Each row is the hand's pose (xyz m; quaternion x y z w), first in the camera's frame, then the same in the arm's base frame.
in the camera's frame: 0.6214 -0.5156 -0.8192 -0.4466 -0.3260 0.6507 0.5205
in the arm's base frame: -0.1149 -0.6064 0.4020 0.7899 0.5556 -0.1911 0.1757
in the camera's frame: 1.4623 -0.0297 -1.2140 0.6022 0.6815 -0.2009 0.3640
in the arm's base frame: 0.0537 0.2866 0.9247 0.2884 0.1889 0.2976 0.8903
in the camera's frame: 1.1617 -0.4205 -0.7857 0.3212 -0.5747 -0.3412 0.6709
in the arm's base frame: -0.2950 -0.2448 0.7747 0.4362 -0.8450 0.3022 0.0656
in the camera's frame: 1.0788 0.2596 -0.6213 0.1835 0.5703 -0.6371 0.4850
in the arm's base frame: -0.3854 0.2688 0.3010 0.3889 -0.1365 -0.2283 0.8821
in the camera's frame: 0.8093 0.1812 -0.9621 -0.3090 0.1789 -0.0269 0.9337
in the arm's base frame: 0.0124 0.0951 0.2204 -0.3686 -0.6906 -0.0980 0.6145
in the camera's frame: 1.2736 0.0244 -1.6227 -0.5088 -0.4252 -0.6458 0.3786
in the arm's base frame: 0.5019 0.2742 0.8568 -0.2270 0.7614 0.6020 0.0799
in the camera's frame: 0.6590 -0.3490 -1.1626 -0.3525 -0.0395 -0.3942 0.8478
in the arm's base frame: 0.2134 -0.4112 0.4374 -0.0476 -0.8266 -0.3158 0.4633
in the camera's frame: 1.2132 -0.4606 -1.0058 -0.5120 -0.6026 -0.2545 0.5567
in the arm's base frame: -0.1017 -0.2293 0.8977 0.0757 0.9261 0.3126 0.1971
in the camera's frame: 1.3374 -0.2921 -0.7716 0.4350 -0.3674 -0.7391 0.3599
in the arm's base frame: -0.3504 -0.0453 0.8432 0.8260 -0.5390 0.0618 0.1531
